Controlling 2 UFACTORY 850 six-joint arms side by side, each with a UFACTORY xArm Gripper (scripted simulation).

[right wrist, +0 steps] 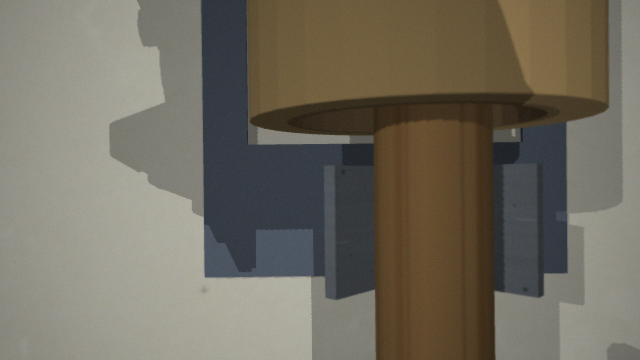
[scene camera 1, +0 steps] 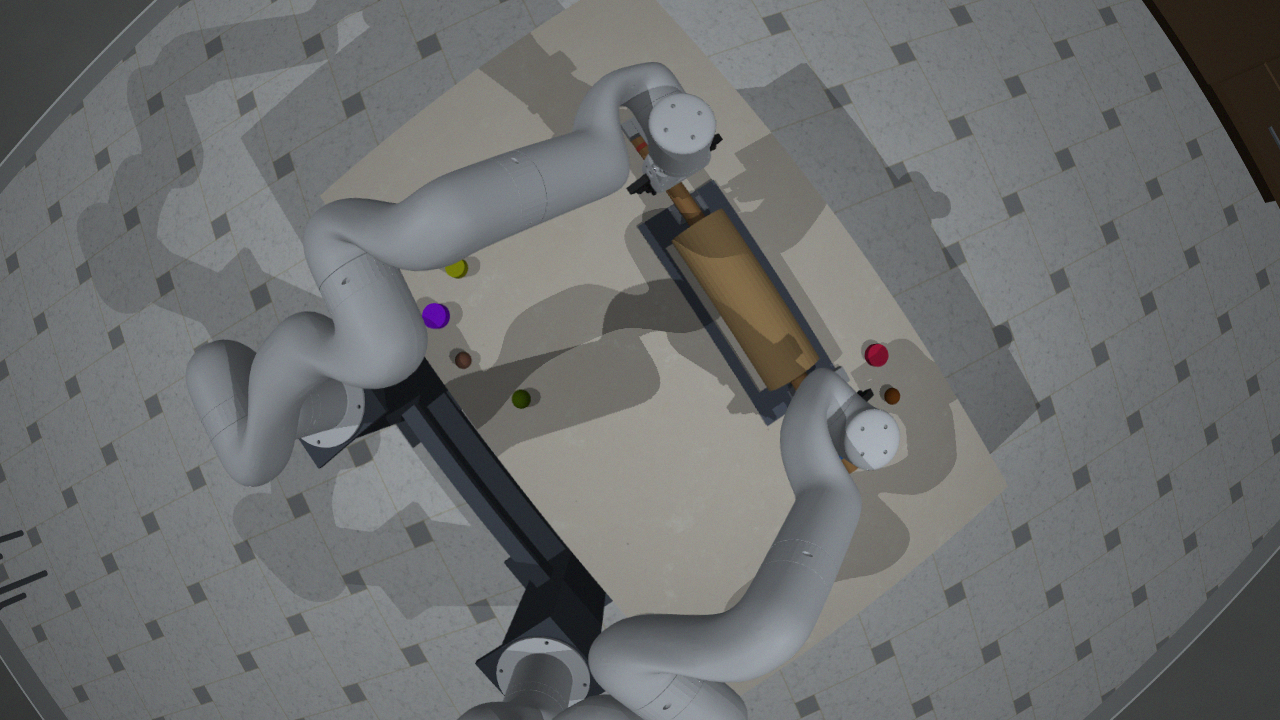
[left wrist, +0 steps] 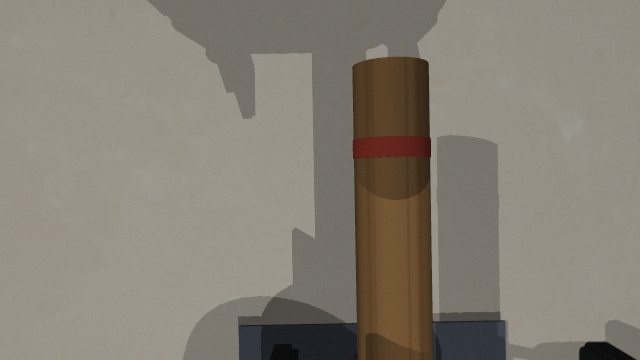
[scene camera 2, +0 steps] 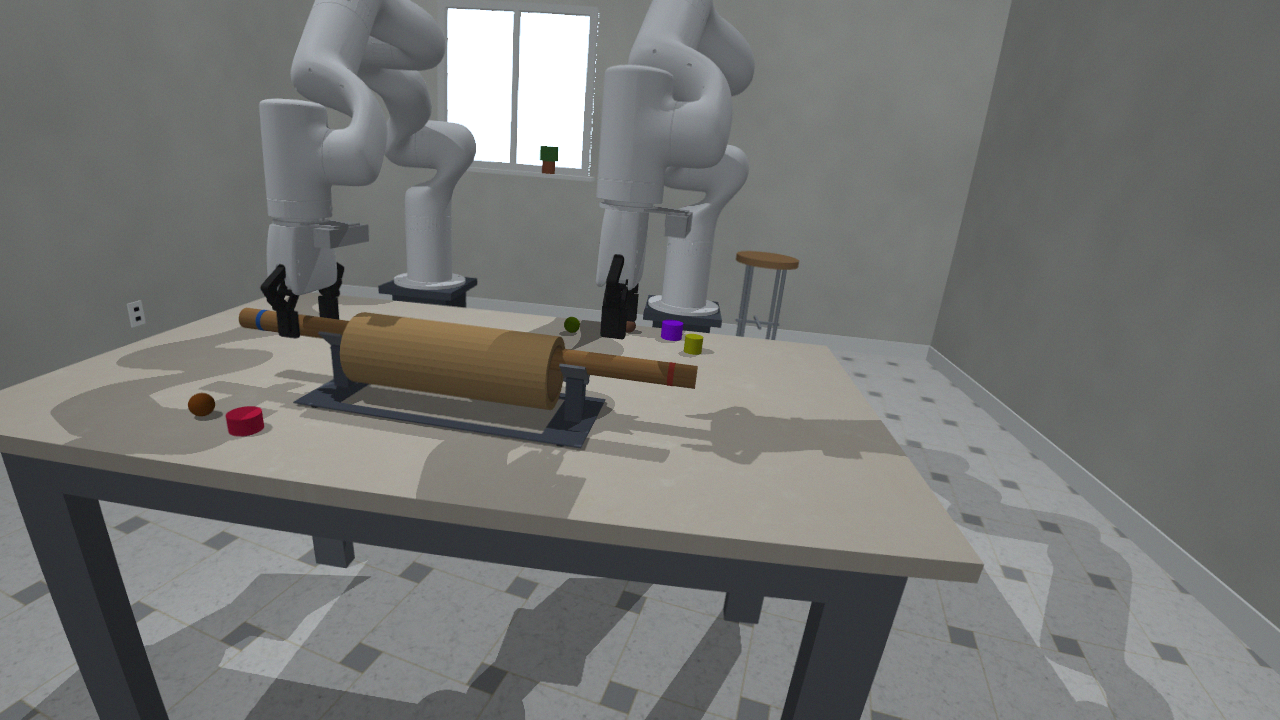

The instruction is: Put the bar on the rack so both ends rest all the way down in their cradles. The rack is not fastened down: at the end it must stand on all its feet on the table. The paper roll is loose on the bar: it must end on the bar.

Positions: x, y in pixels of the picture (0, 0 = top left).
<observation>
wooden bar: right wrist 433, 163; scene camera 1; left wrist 391, 121; scene camera 2
paper roll: right wrist; scene camera 1; scene camera 2 504, 366; not seen in the left wrist view (out of frame)
same spot on paper roll: (right wrist: 300, 66) = (scene camera 1: 778, 382)
same spot on wooden bar: (scene camera 1: 680, 196) = (scene camera 2: 592, 352)
</observation>
